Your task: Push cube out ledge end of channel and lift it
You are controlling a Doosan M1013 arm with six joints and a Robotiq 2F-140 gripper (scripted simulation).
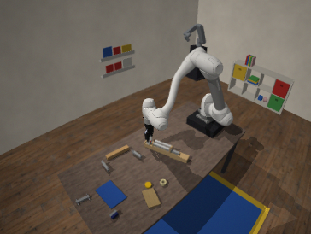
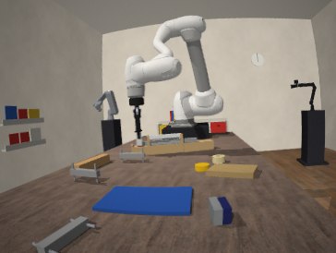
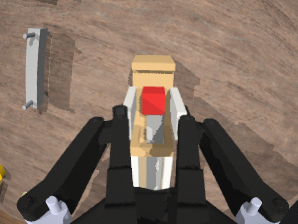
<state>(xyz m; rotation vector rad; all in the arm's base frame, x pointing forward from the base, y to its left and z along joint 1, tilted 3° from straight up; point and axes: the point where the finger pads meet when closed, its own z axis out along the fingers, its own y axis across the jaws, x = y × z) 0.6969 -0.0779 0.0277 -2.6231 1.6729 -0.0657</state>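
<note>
The channel lies 5 cm behind my hand, 12 cm to the left of it and 3 cm below it. Round my hand: yellow disc 26 cm ahead, 35 cm to the left, 7 cm below; red cube 3 cm below; wooden board 31 cm ahead, 45 cm to the left, 7 cm below.
</note>
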